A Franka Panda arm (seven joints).
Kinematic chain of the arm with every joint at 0, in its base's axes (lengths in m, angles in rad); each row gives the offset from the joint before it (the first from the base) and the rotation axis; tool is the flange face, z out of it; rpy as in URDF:
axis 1: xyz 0 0 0.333 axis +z
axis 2: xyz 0 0 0 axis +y
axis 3: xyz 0 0 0.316 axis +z
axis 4: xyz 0.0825 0 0 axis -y
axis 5: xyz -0.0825 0 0.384 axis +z
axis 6: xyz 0 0 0 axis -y
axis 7: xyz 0.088 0 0 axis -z
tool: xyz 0 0 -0.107 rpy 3.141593 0 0
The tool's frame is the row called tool.
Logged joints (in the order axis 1, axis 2, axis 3, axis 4, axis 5, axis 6, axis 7), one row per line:
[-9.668, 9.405, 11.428, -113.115, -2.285, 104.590, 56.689]
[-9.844, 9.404, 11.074, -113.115, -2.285, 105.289, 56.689]
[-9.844, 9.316, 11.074, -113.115, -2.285, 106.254, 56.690]
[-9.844, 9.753, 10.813, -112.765, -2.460, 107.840, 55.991]
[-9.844, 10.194, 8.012, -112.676, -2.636, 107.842, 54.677]
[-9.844, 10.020, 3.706, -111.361, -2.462, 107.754, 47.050]
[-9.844, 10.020, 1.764, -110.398, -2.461, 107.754, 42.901]
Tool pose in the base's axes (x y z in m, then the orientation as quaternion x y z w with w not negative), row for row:
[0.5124, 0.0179, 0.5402, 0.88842, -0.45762, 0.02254, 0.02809]
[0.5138, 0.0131, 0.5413, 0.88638, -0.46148, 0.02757, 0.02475]
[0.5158, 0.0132, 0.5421, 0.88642, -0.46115, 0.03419, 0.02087]
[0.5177, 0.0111, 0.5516, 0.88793, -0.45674, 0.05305, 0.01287]
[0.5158, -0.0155, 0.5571, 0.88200, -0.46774, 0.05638, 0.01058]
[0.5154, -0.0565, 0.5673, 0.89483, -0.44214, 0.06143, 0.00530]
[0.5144, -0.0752, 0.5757, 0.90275, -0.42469, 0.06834, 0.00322]
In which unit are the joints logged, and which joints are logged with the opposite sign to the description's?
The joints are logged in degrees. Opposite sign: axis 2.
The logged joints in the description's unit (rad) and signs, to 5 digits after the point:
[-0.16874, -0.16415, 0.19946, -1.97423, -0.03988, 1.82544, 0.98941]
[-0.17181, -0.16413, 0.19328, -1.97423, -0.03988, 1.83764, 0.98941]
[-0.17181, -0.16259, 0.19328, -1.97423, -0.03988, 1.85448, 0.98943]
[-0.17181, -0.17022, 0.18872, -1.96812, -0.04294, 1.88216, 0.97723]
[-0.17181, -0.17792, 0.13984, -1.96657, -0.04601, 1.88220, 0.95429]
[-0.17181, -0.17488, 0.06468, -1.94362, -0.04297, 1.88066, 0.82118]
[-0.17181, -0.17488, 0.03079, -1.92681, -0.04295, 1.88066, 0.74876]

